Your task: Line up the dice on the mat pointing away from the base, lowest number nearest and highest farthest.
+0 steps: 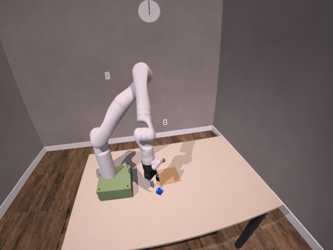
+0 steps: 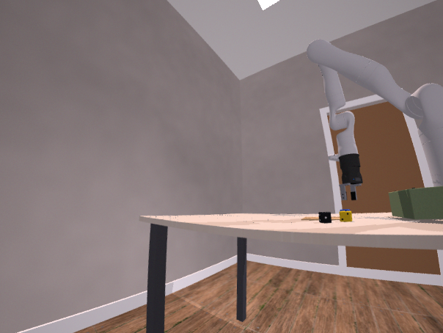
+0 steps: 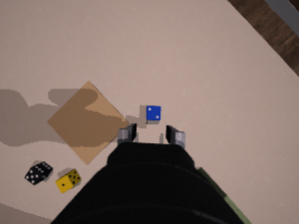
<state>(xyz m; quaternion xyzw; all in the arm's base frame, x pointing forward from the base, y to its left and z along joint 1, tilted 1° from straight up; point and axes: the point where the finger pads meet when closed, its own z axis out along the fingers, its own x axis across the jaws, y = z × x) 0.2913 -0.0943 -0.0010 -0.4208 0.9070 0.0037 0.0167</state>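
My gripper is now 20 mm short of the blue die, 20 mm to the left of it and 70 mm above it. From my hand the other things lie so: yellow die: 20 mm ahead, 220 mm to the left, 70 mm below; then tan mat: 100 mm ahead, 110 mm to the left, 80 mm below; then black die: 70 mm ahead, 270 mm to the left, 70 mm below.
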